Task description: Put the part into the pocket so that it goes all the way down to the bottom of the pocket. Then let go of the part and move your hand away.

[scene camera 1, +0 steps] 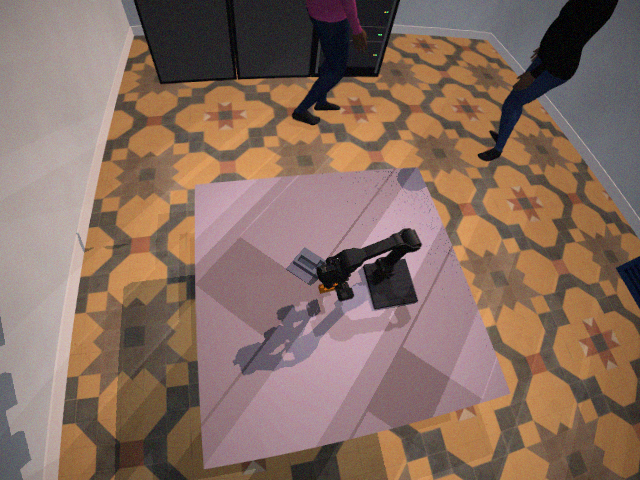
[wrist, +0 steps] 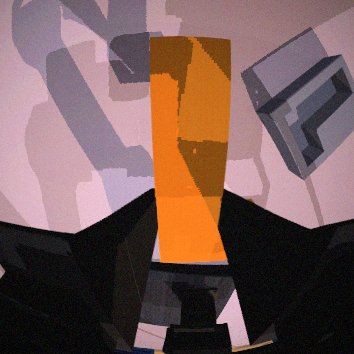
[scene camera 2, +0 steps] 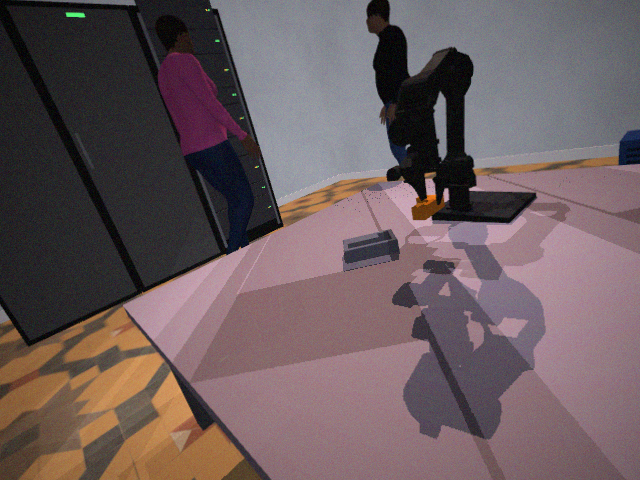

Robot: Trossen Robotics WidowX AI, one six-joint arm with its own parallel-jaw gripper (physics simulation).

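Places are measured from the arm's base along level axes (x back, y right, z up), in metres.
Where they show: gripper, fingertip midpoint: (scene camera 1: 336, 285) (wrist: 186, 195) (scene camera 2: 432, 204); arm's base, origin of the base link: (scene camera 1: 380, 273) (wrist: 197, 298) (scene camera 2: 459, 205).
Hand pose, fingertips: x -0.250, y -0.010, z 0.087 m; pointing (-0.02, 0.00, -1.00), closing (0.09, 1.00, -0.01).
Note:
Things, the pixels of their top centre, and the offset from my fingertips. Level surfaces: height alone.
- orange part, middle of its top: (wrist: 226, 174) (scene camera 2: 421, 200) (scene camera 1: 331, 281) dx -0.018, dy +0.017, dz +0.019 m
- grey pocket block, middle of its top: (wrist: 329, 113) (scene camera 2: 368, 239) (scene camera 1: 311, 261) dx -0.042, dy +0.169, dz -0.074 m
- pink table, its level: dz -0.110 m
The orange part (scene camera 1: 325, 289) (scene camera 2: 423, 209) (wrist: 202, 110) is a long block, held raised above the table. My gripper (scene camera 1: 334, 287) (scene camera 2: 431, 200) (wrist: 186, 195) is shut on its near end in the wrist view, one black finger on each side. The grey pocket block (scene camera 1: 296, 268) (scene camera 2: 370, 254) (wrist: 287, 137) stands on the table, apart from the part. Its recess looks L-shaped in the wrist view and holds no part. The block is to the right of the part in the wrist view and to its left in scene camera 2. The part's underside is hidden in the wrist view.
The pink table (scene camera 1: 258, 413) (scene camera 2: 310, 413) carries the arm's black base plate (scene camera 1: 395, 294) (scene camera 2: 509, 204), close to the part in scene camera 2. Shadows of the arm fall across the table. Two people and dark cabinets (scene camera 1: 186, 41) (scene camera 2: 82, 129) stand beyond the table.

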